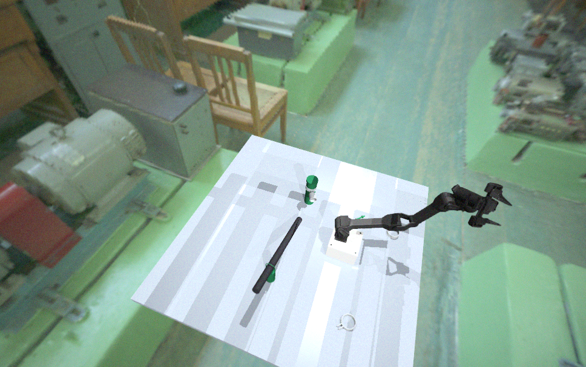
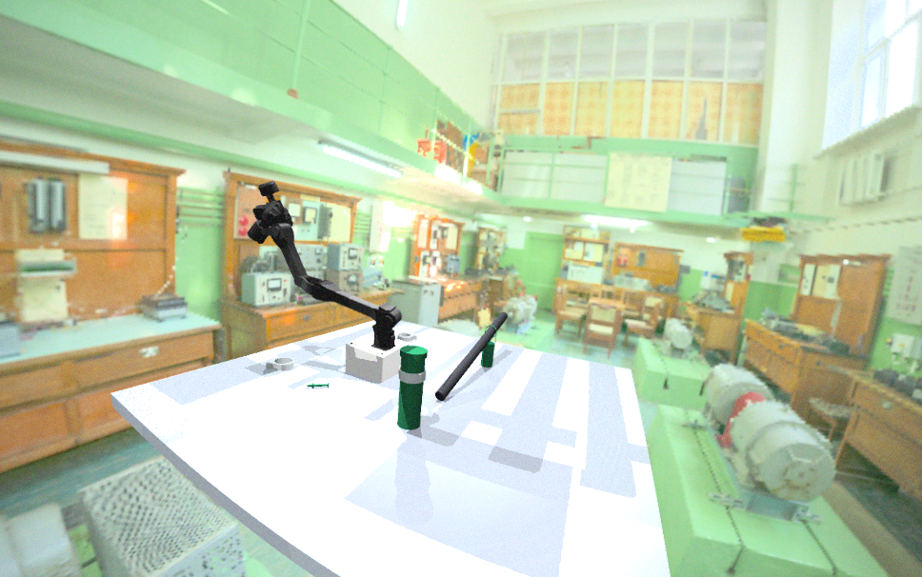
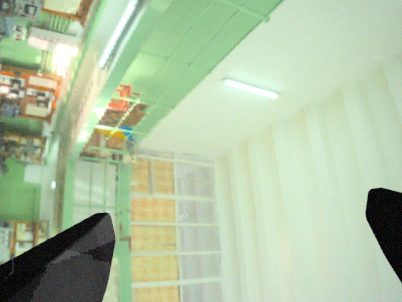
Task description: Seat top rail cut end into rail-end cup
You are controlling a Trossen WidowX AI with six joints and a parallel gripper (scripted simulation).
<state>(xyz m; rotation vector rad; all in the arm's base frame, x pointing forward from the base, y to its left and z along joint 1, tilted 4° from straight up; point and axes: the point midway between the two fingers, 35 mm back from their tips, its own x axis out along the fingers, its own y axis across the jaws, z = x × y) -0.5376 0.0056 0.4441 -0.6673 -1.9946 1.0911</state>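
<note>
Now: the grey rail-end cup 75 cm ahead of my gripper tip, 43 cm below it and 18 cm to the right of it. Also, from my gripper tip: small green bolt (57 cm below, 46 cm ahead, 22 cm to the right); green loop cap (83 cm ahead, 47 cm below, 29 cm to the left).
</note>
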